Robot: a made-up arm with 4 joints.
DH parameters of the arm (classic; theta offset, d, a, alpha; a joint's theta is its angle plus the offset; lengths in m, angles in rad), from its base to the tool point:
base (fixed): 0 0.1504 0 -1.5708
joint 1: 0 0.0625 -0.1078 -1.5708
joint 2: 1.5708 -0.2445 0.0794 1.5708
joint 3: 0 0.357 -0.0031 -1.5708
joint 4: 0.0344 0 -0.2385 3.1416
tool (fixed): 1.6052 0.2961 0 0
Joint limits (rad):
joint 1: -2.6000..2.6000
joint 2: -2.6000..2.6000
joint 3: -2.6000..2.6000
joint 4: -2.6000..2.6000
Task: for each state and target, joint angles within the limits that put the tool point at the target. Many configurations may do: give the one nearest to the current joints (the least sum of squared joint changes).
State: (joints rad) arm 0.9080 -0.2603 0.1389 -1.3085
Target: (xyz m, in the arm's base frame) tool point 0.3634 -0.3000 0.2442
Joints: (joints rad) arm 1.2228 -0.0066 0.8235 -2.0446
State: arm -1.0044 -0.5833 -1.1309 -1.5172
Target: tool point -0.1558 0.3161 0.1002
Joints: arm -1.1787 -0.5822 -1.6235 -1.1673
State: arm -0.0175 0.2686 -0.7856 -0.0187
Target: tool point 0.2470 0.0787 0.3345
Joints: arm -0.2545 0.7249 -1.2602 -0.3472
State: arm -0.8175 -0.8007 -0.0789 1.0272
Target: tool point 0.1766 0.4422 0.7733
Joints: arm -0.2894 -0.8127 0.1689 1.2919
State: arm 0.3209 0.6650 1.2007 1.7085
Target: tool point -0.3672 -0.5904 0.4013
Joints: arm -0.0390 1.3570 1.2825 1.8321
